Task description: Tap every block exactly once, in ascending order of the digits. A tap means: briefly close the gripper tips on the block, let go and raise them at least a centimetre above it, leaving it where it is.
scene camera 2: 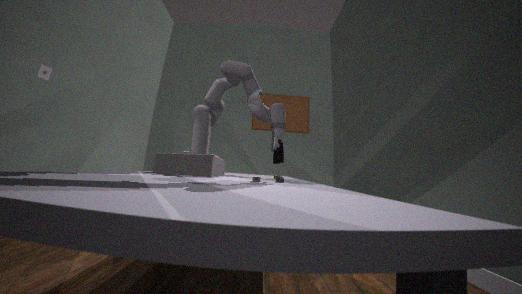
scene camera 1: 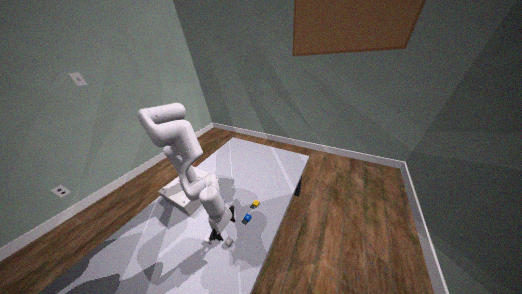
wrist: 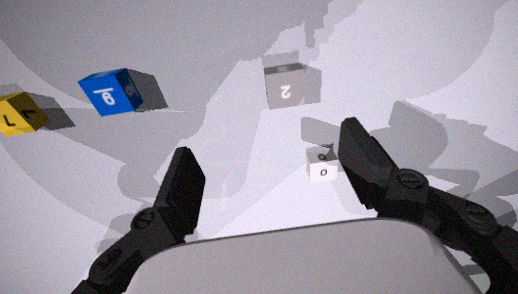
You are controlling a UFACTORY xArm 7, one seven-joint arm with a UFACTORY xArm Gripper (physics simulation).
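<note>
My gripper [scene camera 1: 224, 226] [scene camera 2: 278, 161] [wrist: 266, 150] is open and empty, raised above the table. A grey block marked 2 [scene camera 1: 228, 242] [wrist: 280, 97] lies just beyond the fingertips in the wrist view. A white block marked 0 [wrist: 321, 171] lies beside the right finger there, nearer the palm. A blue block [scene camera 1: 247, 218] [scene camera 2: 280, 179] [wrist: 106, 95] with an underlined digit, seemingly 6, lies at upper left in the wrist view. A yellow block marked 7 [scene camera 1: 256, 203] [wrist: 17, 117] is at that view's left edge. A greyish block [scene camera 2: 256, 179] shows in scene camera 2, its digit unreadable.
The blocks stand on the pale table [scene camera 1: 280, 175] [scene camera 2: 320, 210]. The arm's white base [scene camera 1: 182, 202] [scene camera 2: 185, 165] stands on the same table, behind the gripper. Shadows of the arm cross the table. Wooden floor [scene camera 1: 340, 225] lies beyond the table edge.
</note>
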